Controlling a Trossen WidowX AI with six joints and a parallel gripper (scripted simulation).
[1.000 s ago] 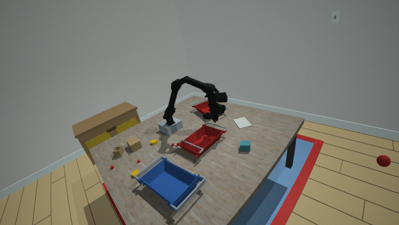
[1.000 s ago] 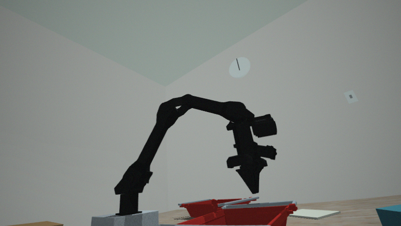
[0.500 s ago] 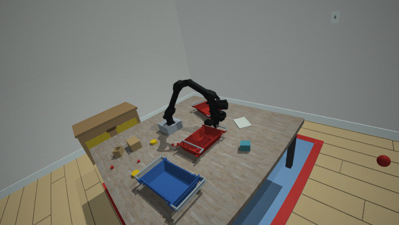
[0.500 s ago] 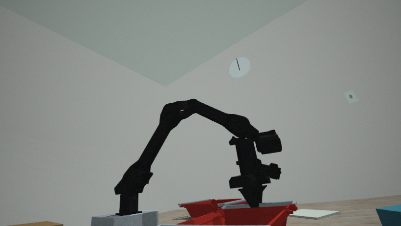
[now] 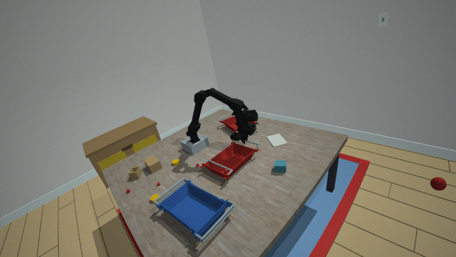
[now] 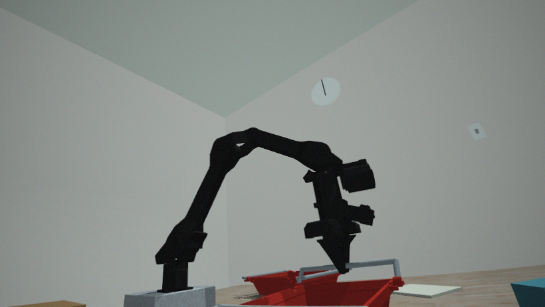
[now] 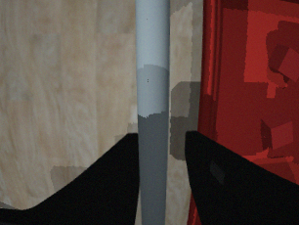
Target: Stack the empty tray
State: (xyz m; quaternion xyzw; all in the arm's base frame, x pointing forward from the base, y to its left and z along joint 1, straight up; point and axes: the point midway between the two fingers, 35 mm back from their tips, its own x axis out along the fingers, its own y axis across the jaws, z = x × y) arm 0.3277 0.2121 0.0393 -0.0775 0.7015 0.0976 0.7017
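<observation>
Right now my gripper tip is 330 mm past the red tray, 190 mm to the right of it and 30 mm above it. Also, from my gripper tip: teal cube 290 mm ahead, 50 mm below, 10 mm to the left; then white sheet 230 mm to the left, 70 mm below, 50 mm ahead.
</observation>
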